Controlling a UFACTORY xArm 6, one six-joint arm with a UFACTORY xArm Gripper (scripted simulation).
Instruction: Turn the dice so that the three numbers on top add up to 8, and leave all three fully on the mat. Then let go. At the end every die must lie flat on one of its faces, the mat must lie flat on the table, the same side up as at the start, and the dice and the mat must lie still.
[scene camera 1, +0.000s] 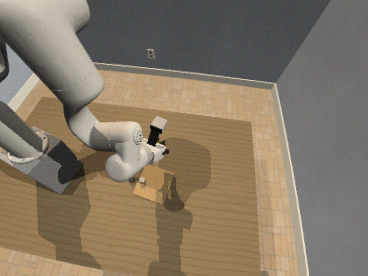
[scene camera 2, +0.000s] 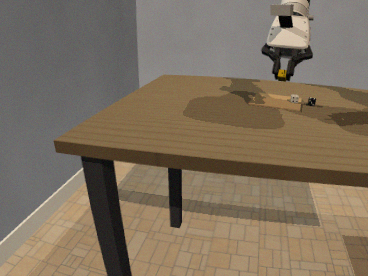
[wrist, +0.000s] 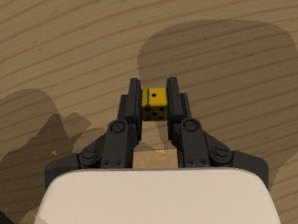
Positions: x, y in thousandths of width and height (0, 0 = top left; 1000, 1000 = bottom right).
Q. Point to a tan mat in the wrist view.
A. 545, 708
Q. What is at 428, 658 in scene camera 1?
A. A tan mat.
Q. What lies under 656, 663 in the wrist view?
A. My gripper.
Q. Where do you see my gripper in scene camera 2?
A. At 765, 281
